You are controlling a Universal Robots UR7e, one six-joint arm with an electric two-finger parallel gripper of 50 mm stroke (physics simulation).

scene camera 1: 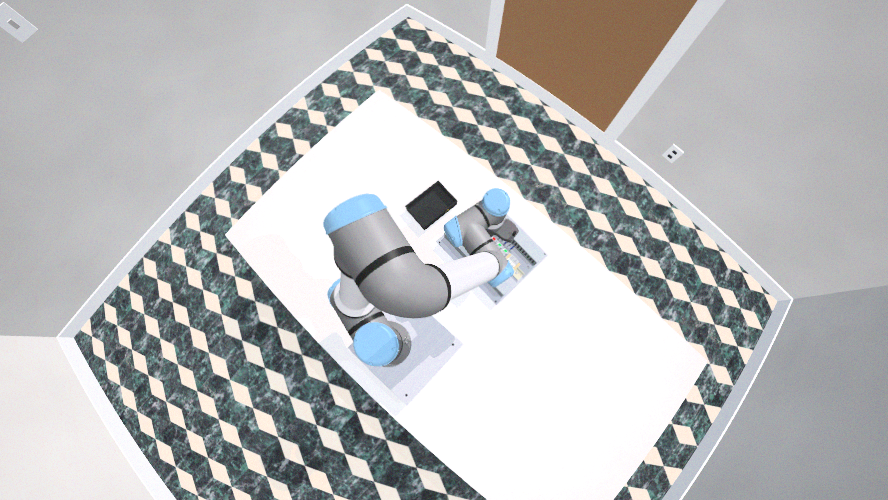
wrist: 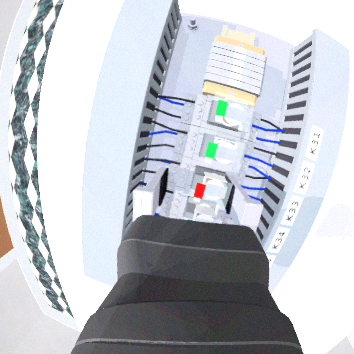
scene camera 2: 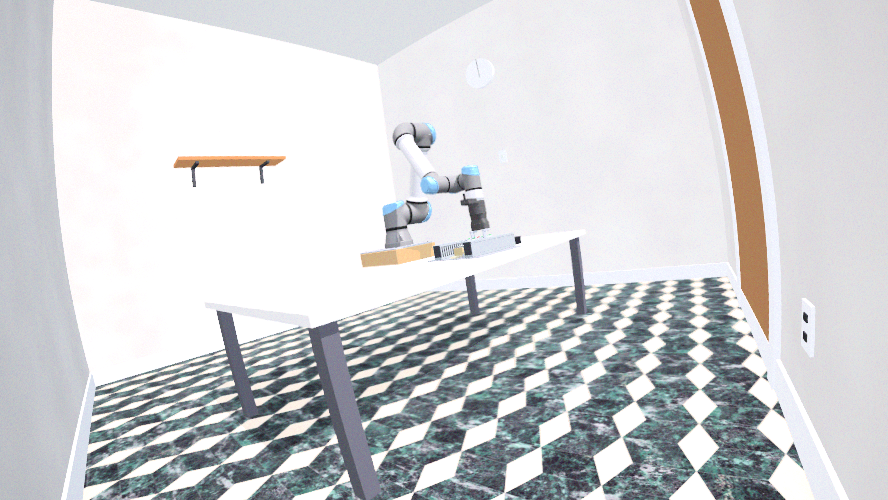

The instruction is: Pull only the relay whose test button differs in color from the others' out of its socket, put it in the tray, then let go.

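Where they show: gripper, between the fingertips: [wrist: 194, 182]; arm's base, origin of its link: [scene camera 2: 399, 246].
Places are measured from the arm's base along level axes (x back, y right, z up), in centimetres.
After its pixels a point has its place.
Note:
The relay with the red test button [wrist: 216, 190] {x -48.8, y 7.3, z -0.7 cm} stands in the third socket from the terminal blocks in the wrist view. Two relays with green buttons [wrist: 236, 114] {x -47.8, y 12.6, z -0.7 cm} [wrist: 226, 151] {x -48.4, y 10.0, z -0.7 cm} stand above it in that view. Another relay [wrist: 205, 212] {x -49.4, y 5.2, z -1.4 cm} below is mostly hidden by the gripper body. My gripper [wrist: 194, 182] {x -50.3, y 6.7, z -4.2 cm} [scene camera 2: 479, 233] {x -50.3, y 6.7, z -4.2 cm} is open and points down, its fingers on either side of the red-button relay, with nothing gripped. The fingertip depth is hard to tell. The black tray [scene camera 1: 428, 206] {x -48.0, y -20.3, z -7.2 cm} lies on the table beside the cabinet panel, and no relay shows in it.
Grey slotted wire ducts [wrist: 167, 55] {x -53.4, y 18.7, z -5.5 cm} [wrist: 301, 75] {x -40.8, y 17.5, z -3.6 cm} run along both sides of the relay row, with black and blue wires. Beige-ended terminal blocks [wrist: 235, 67] {x -47.5, y 16.7, z -2.8 cm} stand at the row's far end. Labels K31 to K34 are on the right duct side. The robot's base plate [scene camera 1: 428, 366] {x -2.1, y 14.9, z -0.1 cm} is nearby.

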